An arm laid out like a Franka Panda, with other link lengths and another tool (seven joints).
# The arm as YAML. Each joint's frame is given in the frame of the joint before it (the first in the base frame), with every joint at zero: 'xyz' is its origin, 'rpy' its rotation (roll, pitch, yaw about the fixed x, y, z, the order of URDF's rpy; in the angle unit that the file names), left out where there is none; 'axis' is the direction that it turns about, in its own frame. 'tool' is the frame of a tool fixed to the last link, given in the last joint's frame.
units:
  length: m
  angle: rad
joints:
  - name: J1
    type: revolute
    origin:
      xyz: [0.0, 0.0, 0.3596]
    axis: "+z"
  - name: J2
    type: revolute
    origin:
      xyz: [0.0, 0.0, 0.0]
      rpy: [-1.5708, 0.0, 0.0]
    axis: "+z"
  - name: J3
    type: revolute
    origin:
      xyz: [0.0, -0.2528, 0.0]
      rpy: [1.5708, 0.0, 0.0]
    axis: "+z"
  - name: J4
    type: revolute
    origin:
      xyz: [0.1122, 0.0, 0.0]
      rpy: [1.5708, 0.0, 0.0]
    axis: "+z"
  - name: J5
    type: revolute
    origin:
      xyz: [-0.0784, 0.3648, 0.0]
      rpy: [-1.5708, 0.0, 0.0]
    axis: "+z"
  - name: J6
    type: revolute
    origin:
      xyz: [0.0, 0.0, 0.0]
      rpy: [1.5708, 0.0, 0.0]
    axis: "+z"
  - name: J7
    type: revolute
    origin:
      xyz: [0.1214, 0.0, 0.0]
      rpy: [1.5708, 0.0, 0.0]
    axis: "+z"
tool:
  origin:
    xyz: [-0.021, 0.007, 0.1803]
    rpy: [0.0, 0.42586, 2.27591]
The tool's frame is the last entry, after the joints.
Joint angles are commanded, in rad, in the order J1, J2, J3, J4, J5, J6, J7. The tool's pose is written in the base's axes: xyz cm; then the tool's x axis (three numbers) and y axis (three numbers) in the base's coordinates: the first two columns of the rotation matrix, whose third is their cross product. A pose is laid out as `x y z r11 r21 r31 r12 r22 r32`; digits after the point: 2 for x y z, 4 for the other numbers.
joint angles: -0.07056 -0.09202 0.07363 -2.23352 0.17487 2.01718 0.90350
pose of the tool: 51.96 3.36 30.18 -0.8484 0.0387 0.5280 0.1286 0.9825 0.1347
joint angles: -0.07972 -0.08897 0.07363 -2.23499 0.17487 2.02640 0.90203
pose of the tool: 52.10 2.85 30.03 -0.8505 0.0466 0.5239 0.1368 0.9814 0.1349
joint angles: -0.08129 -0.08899 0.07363 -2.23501 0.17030 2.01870 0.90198
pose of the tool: 51.95 2.74 29.96 -0.8466 0.0465 0.5302 0.1359 0.9820 0.1309
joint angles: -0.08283 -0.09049 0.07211 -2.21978 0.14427 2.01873 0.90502
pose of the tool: 52.41 2.29 30.63 -0.8554 0.0513 0.5155 0.1260 0.9858 0.1109
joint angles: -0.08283 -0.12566 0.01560 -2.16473 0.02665 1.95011 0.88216
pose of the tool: 52.68 -2.03 34.14 -0.8671 0.0732 0.4927 0.0956 0.9952 0.0204
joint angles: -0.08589 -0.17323 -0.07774 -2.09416 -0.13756 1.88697 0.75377
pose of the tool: 52.30 -9.63 39.25 -0.8889 0.0529 0.4550 0.0025 0.9939 -0.1107
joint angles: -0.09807 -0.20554 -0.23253 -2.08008 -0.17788 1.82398 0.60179
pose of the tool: 48.66 -18.84 40.79 -0.8705 0.0564 0.4889 0.0067 0.9947 -0.1028
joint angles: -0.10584 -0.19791 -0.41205 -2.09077 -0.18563 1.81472 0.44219
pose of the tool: 43.78 -27.73 39.24 -0.8506 0.0487 0.5236 0.0271 0.9984 -0.0489
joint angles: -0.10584 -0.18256 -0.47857 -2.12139 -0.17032 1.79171 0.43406
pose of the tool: 41.05 -29.66 36.70 -0.8175 0.0709 0.5715 0.0879 0.9961 0.0022
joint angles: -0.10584 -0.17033 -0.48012 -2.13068 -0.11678 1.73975 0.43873
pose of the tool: 40.36 -28.33 35.42 -0.7925 0.0504 0.6078 0.1179 0.9905 0.0715
